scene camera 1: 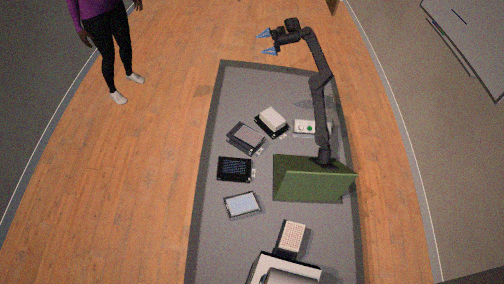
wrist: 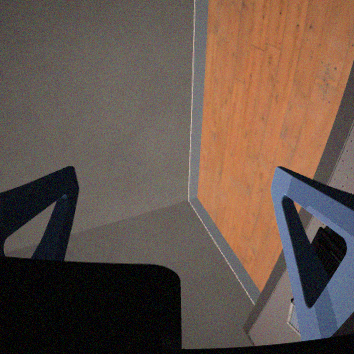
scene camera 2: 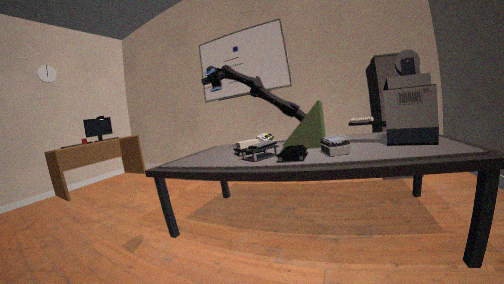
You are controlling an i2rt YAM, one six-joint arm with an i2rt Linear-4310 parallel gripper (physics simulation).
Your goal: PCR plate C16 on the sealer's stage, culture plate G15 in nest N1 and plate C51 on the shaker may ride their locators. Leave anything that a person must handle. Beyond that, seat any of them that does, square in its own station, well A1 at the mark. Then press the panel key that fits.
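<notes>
My gripper [scene camera 1: 260,44] [scene camera 2: 212,81] [wrist: 174,177] is open and empty, high beyond the table's far end. A plate with reddish wells [scene camera 1: 292,236] [scene camera 2: 361,119] lies on the stage before the large machine, apparently the sealer. A pale blue plate [scene camera 1: 242,204] [scene camera 2: 335,138] sits on a low grey box, possibly the shaker, turned slightly. A black plate [scene camera 1: 235,167] lies on a black nest [scene camera 2: 292,154]. A grey-topped plate [scene camera 1: 248,135] is on a raised stand [scene camera 2: 257,151]. A white block [scene camera 1: 272,119] sits on another black base. Labels, well A1 and exact seating cannot be read.
The panel [scene camera 1: 304,126] [scene camera 2: 265,136] with white and green keys lies beside the arm. A green wedge [scene camera 1: 317,186] [scene camera 2: 312,131] stands at the arm's base. The large machine [scene camera 1: 260,265] [scene camera 2: 412,110] stands at the table's near end. A person [scene camera 1: 107,35] stands left of the table.
</notes>
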